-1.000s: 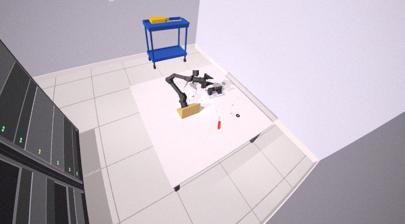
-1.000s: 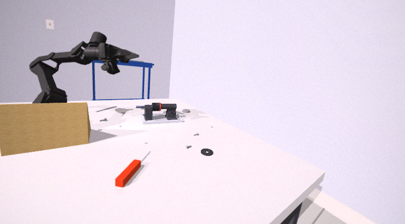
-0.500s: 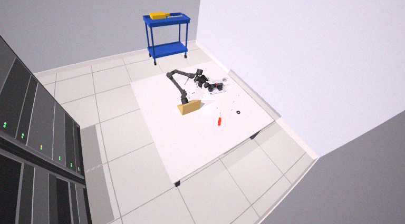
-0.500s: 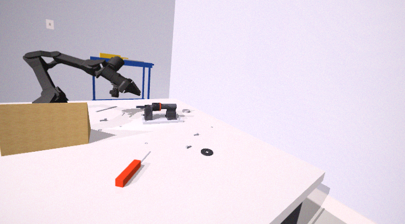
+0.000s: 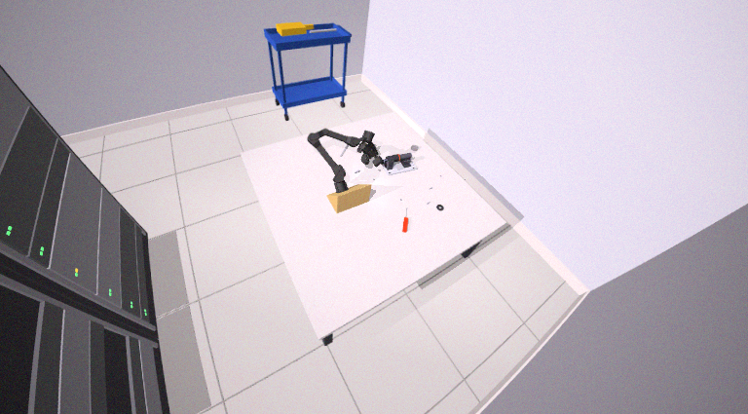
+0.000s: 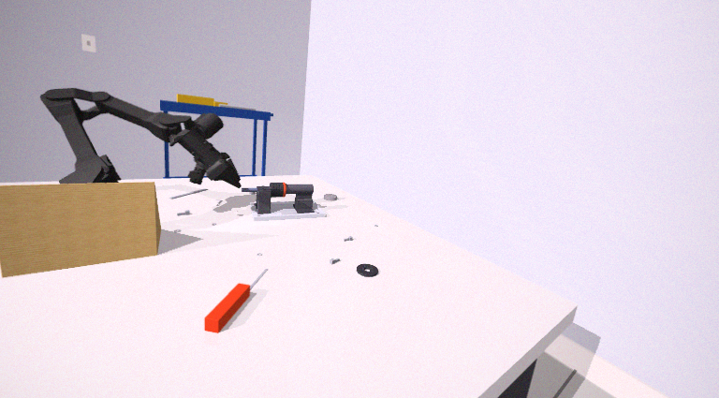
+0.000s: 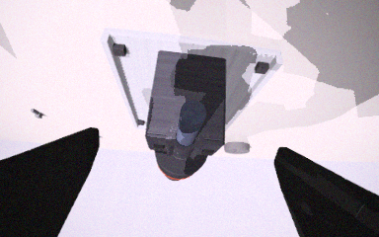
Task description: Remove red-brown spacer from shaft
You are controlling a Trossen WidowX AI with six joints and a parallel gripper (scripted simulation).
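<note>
The round shaft is 100 mm ahead of my gripper tip, 10 mm to the right of it and 20 mm below it. Also, from my gripper tip: grey ring 370 mm ahead, 90 mm to the left, 90 mm below; then red-brown spacer 140 mm ahead, 20 mm to the right, 20 mm below.
</note>
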